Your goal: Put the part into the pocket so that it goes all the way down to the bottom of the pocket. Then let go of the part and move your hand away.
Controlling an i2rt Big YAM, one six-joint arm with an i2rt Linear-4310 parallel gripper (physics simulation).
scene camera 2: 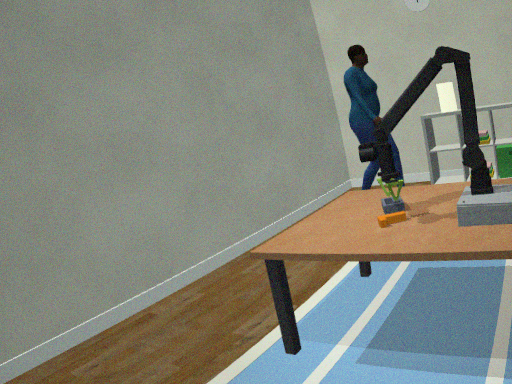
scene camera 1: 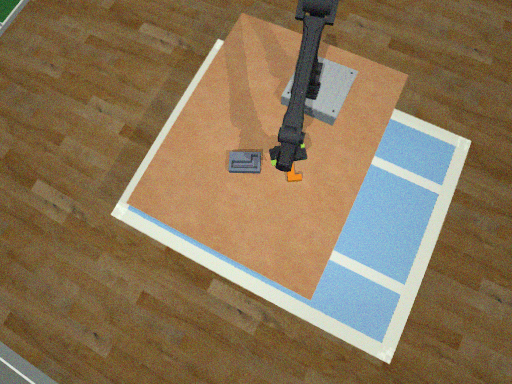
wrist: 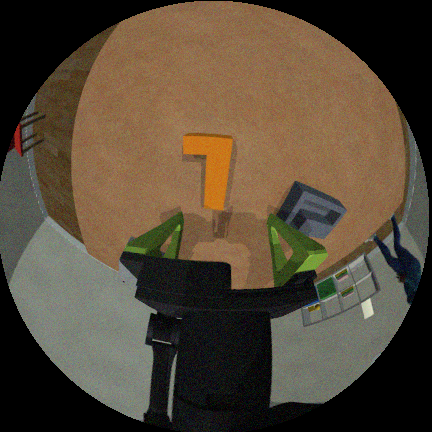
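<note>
The part, an orange L-shaped block, lies flat on the table; the arm hides one end of it in the first scene view. The grey-blue block with the L-shaped pocket stands on the table beside the part, apart from it, and its pocket is empty. My gripper is open, with its green fingers spread wide and nothing between them. It hangs above the table, near the end of the part's long leg; in the wrist view the pocket block is close to the right finger.
The brown table top carries the arm's grey base plate behind the gripper. A person in blue stands beyond the table, near a shelf unit by the wall.
</note>
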